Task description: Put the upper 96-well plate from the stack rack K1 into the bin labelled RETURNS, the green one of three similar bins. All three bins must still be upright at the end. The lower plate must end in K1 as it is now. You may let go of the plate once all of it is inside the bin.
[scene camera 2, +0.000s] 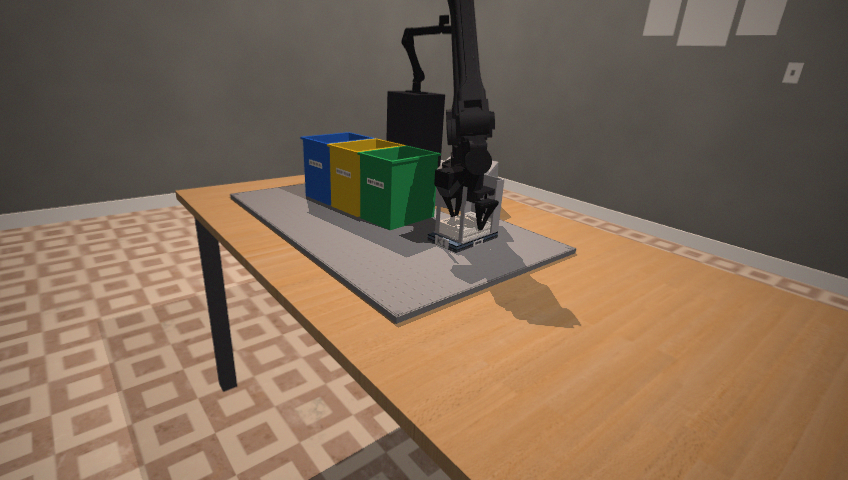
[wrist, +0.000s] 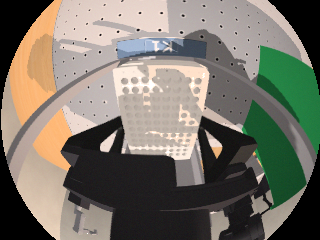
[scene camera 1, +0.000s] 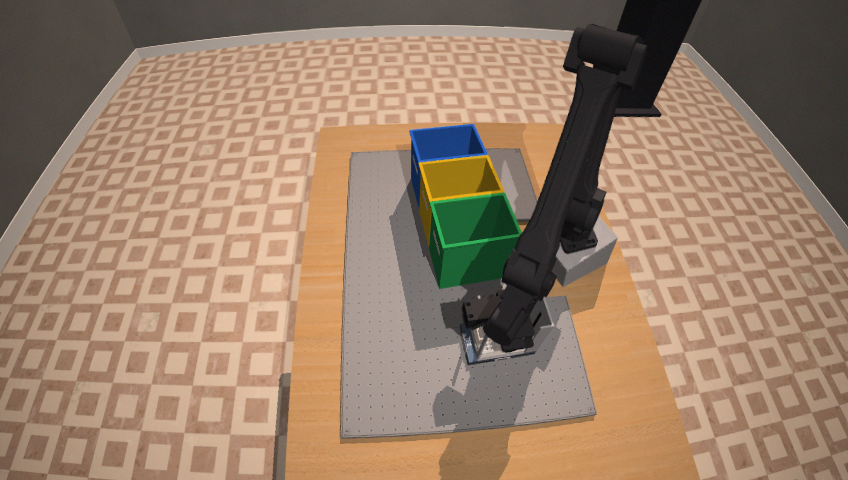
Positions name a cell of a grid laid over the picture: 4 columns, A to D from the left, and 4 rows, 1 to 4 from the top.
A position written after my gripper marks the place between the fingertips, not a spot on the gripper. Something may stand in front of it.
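Yellow bin (scene camera 1: C2) (scene camera 2: B2). Blue bin (scene camera 1: C2) (scene camera 2: B2). Green bin (scene camera 1: C3) (scene camera 2: B2). My gripper (scene camera 2: C2).
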